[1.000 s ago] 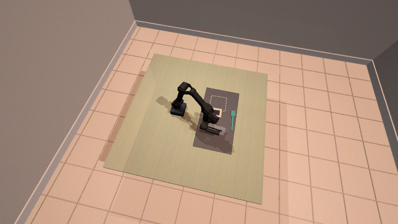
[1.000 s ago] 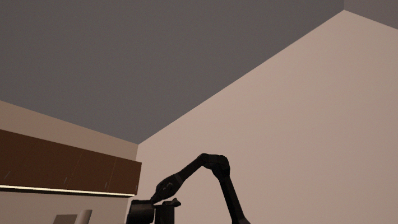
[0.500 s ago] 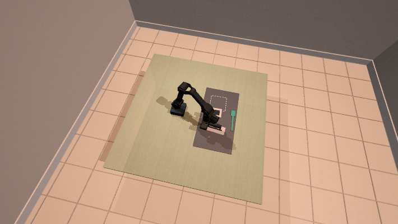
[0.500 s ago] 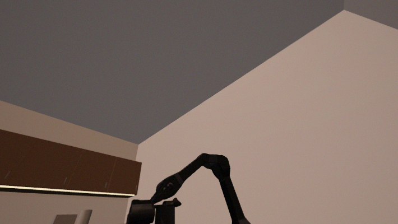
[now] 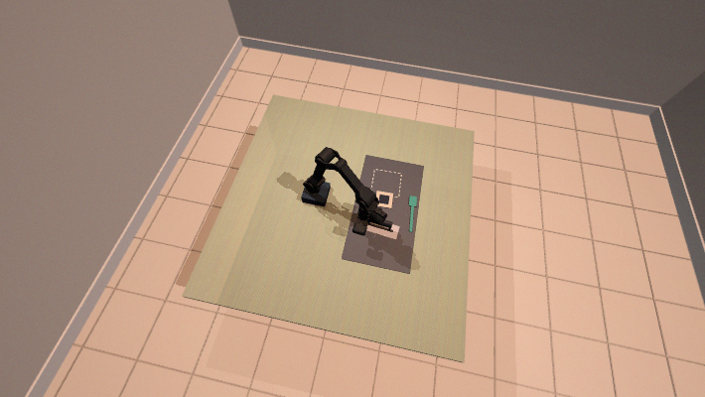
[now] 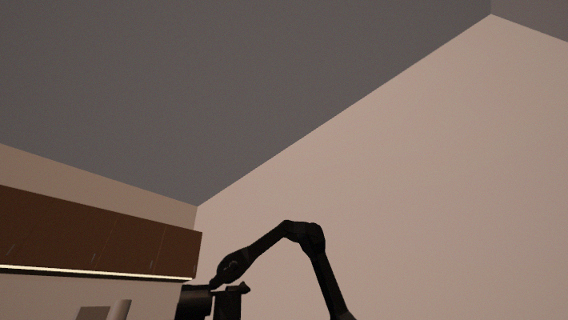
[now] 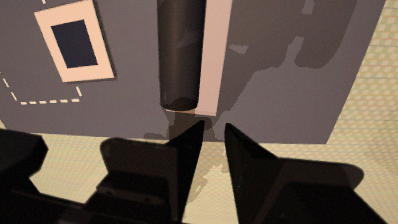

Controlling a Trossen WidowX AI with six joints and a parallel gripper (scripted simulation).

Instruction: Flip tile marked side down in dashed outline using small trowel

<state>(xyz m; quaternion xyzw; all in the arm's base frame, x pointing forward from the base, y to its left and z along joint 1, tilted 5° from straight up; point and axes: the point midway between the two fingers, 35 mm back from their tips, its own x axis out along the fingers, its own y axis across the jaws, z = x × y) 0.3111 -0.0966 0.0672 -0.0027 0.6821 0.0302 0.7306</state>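
Right now my gripper tip is 8 cm short of the dark mat, 15 cm to the right of it and 9 cm above it. The rest, counted from my gripper tip: tile (6 cm ahead, 20 cm to the left, 6 cm below); then teal flat tool (21 cm ahead, 19 cm to the left, 6 cm below).
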